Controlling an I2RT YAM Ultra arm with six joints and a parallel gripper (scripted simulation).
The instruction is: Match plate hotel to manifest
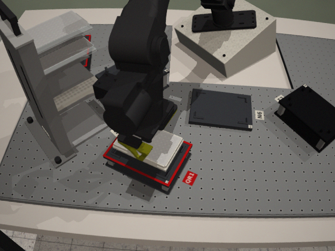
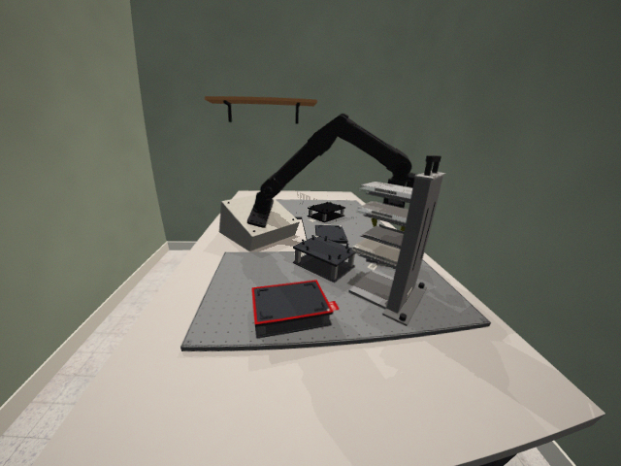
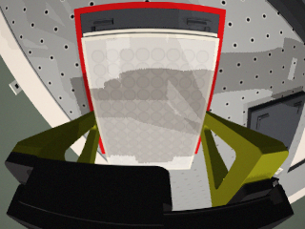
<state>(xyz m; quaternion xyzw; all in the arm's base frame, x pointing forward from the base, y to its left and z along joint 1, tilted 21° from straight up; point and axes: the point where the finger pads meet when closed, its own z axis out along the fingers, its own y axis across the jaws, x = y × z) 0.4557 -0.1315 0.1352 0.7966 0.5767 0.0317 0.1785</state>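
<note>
Right now the red-framed quarantine nest QR1 is 4 cm below my hand. From my hand the other things lie so: black regrip nest RG: 23 cm behind, 8 cm to the right, 2 cm below; plate hotel H1: 25 cm to the right, 9 cm above, 4 cm behind; flat nest N6: 18 cm behind, 16 cm to the left, 7 cm below.
</note>
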